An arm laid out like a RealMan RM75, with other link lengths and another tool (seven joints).
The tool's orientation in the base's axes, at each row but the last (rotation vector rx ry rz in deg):
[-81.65 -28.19 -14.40]
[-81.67 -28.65 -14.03]
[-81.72 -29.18 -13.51]
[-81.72 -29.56 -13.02]
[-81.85 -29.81 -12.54]
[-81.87 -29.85 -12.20]
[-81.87 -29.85 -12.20]
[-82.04 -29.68 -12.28]
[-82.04 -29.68 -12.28]
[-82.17 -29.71 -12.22]
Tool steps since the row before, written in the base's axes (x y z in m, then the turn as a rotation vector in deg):
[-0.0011 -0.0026 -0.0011 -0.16 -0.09 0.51]
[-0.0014 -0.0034 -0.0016 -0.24 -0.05 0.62]
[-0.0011 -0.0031 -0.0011 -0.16 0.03 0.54]
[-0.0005 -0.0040 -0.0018 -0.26 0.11 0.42]
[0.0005 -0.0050 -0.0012 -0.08 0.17 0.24]
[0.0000 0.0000 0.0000 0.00 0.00 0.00]
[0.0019 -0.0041 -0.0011 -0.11 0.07 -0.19]
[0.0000 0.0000 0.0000 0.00 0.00 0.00]
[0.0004 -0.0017 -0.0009 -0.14 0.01 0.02]
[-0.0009 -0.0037 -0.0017 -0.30 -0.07 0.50]
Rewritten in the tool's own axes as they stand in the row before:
[-0.0018 0.0001 -0.0024 0.09 -0.53 -0.03]
[-0.0024 0.0003 -0.0032 0.07 -0.66 0.04]
[-0.0019 0.0000 -0.0029 0.12 -0.54 0.09]
[-0.0019 0.0008 -0.0039 -0.01 -0.47 0.18]
[-0.0009 0.0006 -0.0051 0.07 -0.22 0.20]
[0.0000 0.0000 0.0000 0.00 0.00 0.00]
[0.0005 0.0012 -0.0045 -0.17 0.13 0.08]
[0.0000 0.0000 0.0000 0.00 0.00 0.00]
[-0.0003 0.0007 -0.0018 -0.11 -0.08 0.04]
[-0.0022 0.0006 -0.0035 -0.04 -0.59 0.02]

